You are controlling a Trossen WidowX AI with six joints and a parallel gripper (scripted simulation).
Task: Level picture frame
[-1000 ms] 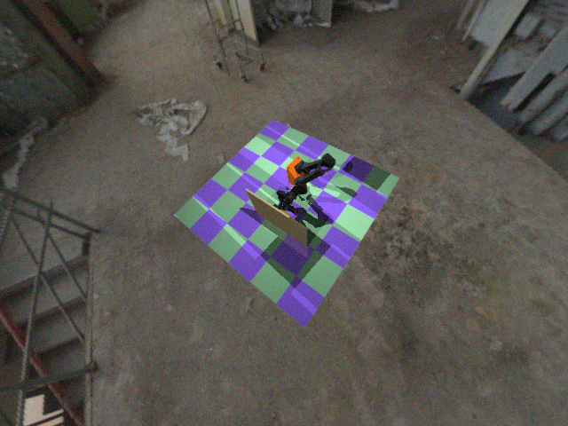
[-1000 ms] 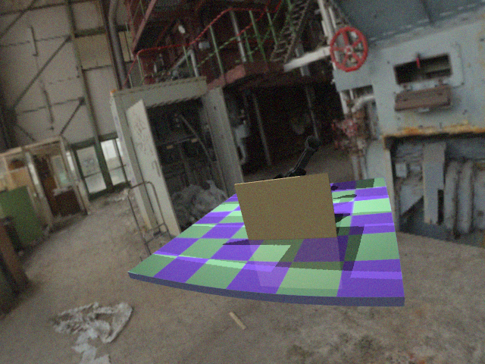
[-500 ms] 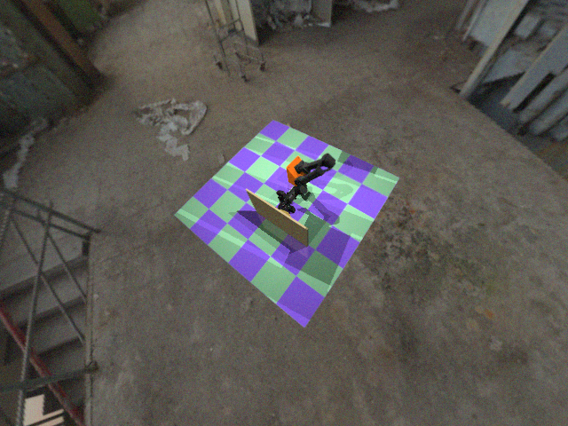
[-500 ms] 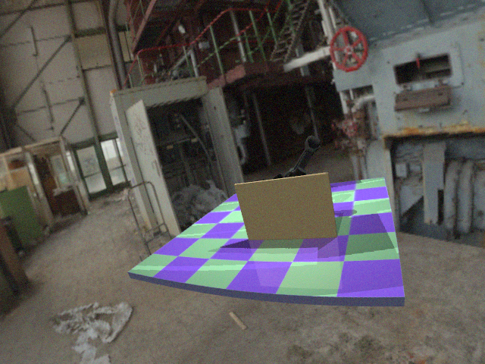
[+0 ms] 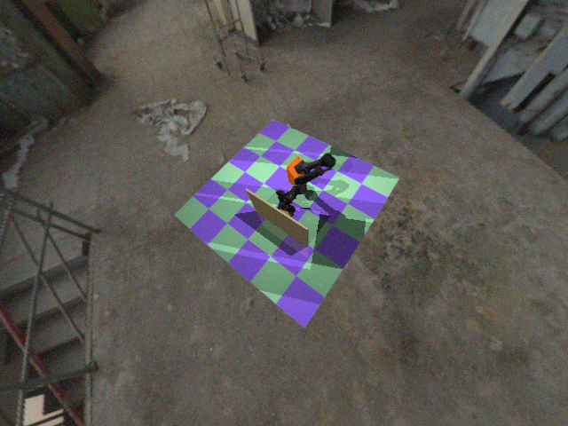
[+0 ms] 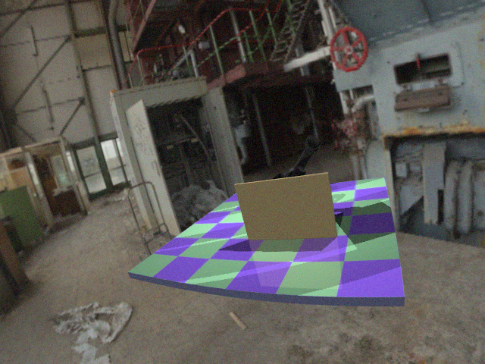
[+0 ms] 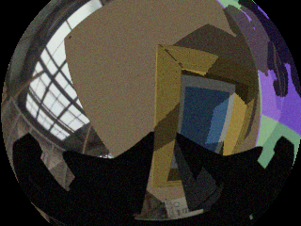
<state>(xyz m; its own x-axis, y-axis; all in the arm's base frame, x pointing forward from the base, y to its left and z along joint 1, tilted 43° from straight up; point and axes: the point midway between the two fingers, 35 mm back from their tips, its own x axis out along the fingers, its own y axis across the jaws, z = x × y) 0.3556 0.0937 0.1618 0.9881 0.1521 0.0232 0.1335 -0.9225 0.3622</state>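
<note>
The picture frame lies 5 cm below my gripper tip and 2 cm to the left of it. Round my gripper tip: tan wall board: 6 cm below, 2 cm ahead, 1 cm to the left.
</note>
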